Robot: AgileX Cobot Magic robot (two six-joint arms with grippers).
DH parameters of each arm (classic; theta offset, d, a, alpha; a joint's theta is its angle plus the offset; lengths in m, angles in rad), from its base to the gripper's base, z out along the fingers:
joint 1: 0 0.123 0 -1.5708
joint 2: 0.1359 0 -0.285 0
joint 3: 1.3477 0 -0.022 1.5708
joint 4: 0 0.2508 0 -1.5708
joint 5: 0 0 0.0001 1.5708
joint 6: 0 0.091 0 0
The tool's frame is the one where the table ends.
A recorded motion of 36 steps. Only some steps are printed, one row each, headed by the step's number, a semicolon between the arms.
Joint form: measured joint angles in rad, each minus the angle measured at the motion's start. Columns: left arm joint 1, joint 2, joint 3, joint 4, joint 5, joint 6; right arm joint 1, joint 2, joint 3, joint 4, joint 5, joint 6.
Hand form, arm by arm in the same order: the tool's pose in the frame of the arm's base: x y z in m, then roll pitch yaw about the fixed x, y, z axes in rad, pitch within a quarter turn. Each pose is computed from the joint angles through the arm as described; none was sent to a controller.
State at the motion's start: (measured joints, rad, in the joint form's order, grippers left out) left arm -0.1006 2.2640 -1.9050 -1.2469 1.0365 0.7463; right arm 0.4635 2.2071 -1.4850 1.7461 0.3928 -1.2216
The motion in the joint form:
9: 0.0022 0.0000 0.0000 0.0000 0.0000 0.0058; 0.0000 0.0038 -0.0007 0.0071 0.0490 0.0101
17: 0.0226 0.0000 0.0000 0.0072 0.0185 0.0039; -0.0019 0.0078 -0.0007 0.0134 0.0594 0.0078
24: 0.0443 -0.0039 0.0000 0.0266 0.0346 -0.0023; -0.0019 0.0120 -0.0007 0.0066 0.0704 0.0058
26: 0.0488 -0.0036 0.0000 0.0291 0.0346 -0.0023; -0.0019 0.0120 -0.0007 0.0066 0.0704 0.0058
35: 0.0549 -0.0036 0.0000 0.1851 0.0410 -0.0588; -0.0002 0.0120 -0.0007 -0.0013 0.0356 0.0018
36: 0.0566 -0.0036 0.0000 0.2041 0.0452 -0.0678; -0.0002 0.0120 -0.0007 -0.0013 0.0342 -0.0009
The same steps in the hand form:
9: 0.4858 -0.1226 0.2329 -2.0796 0.6055 -3.0749; 0.4162 0.2509 0.1514 2.2108 0.6481 2.9552
17: 0.4865 -0.1132 0.2326 -2.0828 0.5983 -3.0744; 0.4163 0.2508 0.1500 2.2023 0.6415 2.9537
24: 0.4868 -0.1026 0.2332 -2.0985 0.5934 -3.0787; 0.4156 0.2515 0.1482 2.2037 0.6408 2.9683
26: 0.4872 -0.1004 0.2329 -2.1014 0.5934 -3.0765; 0.4156 0.2515 0.1482 2.2037 0.6408 2.9683
35: 0.4845 -0.0923 0.2220 -2.2577 0.5538 3.1080; 0.4170 0.2500 0.1467 2.2373 0.6550 2.9696
36: 0.4840 -0.0908 0.2207 -2.2745 0.5449 3.0973; 0.4171 0.2499 0.1467 2.2397 0.6574 2.9712

